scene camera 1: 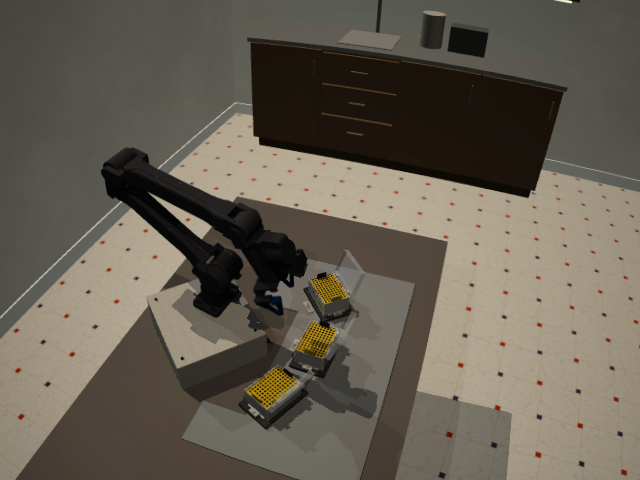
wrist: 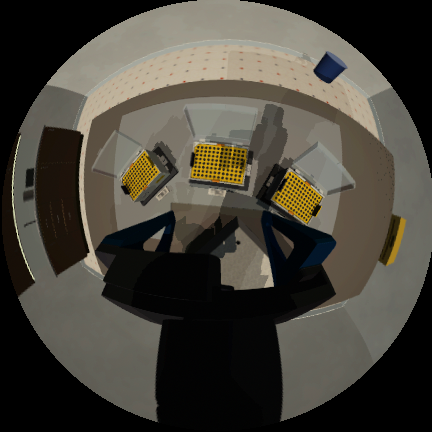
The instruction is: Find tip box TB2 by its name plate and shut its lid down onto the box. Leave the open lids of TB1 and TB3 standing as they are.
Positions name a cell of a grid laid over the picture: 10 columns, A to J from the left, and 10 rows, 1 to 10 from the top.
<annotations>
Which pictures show my gripper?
Scene camera 1 and the wrist view: all of them.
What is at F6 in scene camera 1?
A clear lid.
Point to a grey mat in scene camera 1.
At F9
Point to a clear lid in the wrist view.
At C4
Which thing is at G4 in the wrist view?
A grey mat.
</annotations>
